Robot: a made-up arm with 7 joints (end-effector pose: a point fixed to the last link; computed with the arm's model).
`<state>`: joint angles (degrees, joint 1 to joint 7).
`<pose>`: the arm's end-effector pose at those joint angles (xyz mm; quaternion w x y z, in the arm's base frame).
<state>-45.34 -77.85 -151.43 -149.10 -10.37 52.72 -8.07</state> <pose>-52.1 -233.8 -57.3 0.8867 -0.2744 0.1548 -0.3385</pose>
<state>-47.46 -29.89 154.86 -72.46 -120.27 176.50 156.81</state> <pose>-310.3 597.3 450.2 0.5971 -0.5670 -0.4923 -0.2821</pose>
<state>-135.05 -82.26 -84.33 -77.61 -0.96 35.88 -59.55</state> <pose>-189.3 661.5 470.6 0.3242 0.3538 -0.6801 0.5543</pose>
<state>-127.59 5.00 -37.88 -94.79 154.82 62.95 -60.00</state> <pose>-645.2 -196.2 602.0 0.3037 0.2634 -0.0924 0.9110</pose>
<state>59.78 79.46 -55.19 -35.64 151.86 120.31 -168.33</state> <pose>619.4 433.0 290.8 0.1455 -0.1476 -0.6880 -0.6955</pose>
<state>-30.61 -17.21 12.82 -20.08 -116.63 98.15 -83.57</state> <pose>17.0 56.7 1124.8 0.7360 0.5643 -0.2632 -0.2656</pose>
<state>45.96 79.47 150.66 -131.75 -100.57 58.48 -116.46</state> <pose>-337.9 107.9 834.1 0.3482 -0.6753 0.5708 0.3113</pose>
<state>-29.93 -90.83 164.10 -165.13 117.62 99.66 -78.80</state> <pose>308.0 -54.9 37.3 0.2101 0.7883 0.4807 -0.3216</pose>
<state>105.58 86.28 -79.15 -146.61 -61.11 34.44 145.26</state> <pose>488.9 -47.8 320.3 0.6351 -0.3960 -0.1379 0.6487</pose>
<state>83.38 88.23 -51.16 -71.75 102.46 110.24 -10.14</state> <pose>529.1 404.2 26.2 0.2093 -0.9599 -0.1166 0.1453</pose>
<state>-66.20 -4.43 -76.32 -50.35 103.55 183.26 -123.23</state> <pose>-395.1 -161.4 917.6 0.8925 0.1506 -0.3998 0.1445</pose>
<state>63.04 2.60 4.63 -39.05 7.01 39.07 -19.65</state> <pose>161.5 405.6 963.6 0.0288 -0.6897 -0.7226 0.0372</pose>
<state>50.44 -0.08 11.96 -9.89 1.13 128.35 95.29</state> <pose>33.2 62.0 1097.3 0.8451 -0.4911 0.1412 -0.1573</pose>
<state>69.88 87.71 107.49 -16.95 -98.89 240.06 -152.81</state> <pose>81.5 609.0 469.7 0.5208 -0.0446 0.2005 0.8286</pose>
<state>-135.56 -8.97 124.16 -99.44 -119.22 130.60 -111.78</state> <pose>655.8 -69.2 490.7 0.4577 -0.0300 0.5994 -0.6560</pose>
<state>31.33 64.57 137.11 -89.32 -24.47 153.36 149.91</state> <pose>-98.6 405.1 943.6 0.1871 -0.5829 0.0731 0.7873</pose>
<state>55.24 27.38 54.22 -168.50 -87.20 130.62 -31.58</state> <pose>-237.1 169.0 44.1 0.2291 -0.3993 0.8838 -0.0836</pose>
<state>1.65 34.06 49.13 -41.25 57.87 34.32 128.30</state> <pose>522.8 353.8 751.5 0.1289 0.7929 -0.2256 -0.5512</pose>
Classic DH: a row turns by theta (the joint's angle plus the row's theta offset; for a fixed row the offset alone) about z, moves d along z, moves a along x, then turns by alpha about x. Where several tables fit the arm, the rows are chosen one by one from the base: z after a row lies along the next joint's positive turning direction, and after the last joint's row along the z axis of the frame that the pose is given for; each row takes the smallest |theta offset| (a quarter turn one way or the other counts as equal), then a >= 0, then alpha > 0; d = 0 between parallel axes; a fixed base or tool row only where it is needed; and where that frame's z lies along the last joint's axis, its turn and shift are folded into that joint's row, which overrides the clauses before.
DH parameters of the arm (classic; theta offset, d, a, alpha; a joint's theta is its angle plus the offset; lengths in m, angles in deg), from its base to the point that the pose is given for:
joint 1: 0 0.366 0 -90
joint 2: 0 0 0 90
joint 3: 0 0.199 0.124 90
joint 4: 0 0 -0.098 -90
joint 5: 0 0.458 0 90
joint 6: 0 0 0.073 90
joint 7: 0 0 0 0

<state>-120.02 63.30 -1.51 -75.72 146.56 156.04 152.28</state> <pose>-337.7 -480.2 5.3 0.5057 0.7666 -0.3855 0.0889</pose>
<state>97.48 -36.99 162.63 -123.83 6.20 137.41 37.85</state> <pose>-126.3 -525.1 39.2 0.0390 -0.3210 0.9266 0.1923</pose>
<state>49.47 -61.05 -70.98 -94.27 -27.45 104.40 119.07</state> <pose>386.6 -503.4 693.4 0.3590 -0.2702 0.8930 0.0266</pose>
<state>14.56 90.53 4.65 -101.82 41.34 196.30 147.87</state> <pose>243.0 64.3 -221.3 0.0106 -0.0563 0.9970 -0.0516</pose>
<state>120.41 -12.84 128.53 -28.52 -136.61 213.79 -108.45</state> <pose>3.7 -381.4 897.3 0.0516 -0.0478 0.5666 -0.8210</pose>
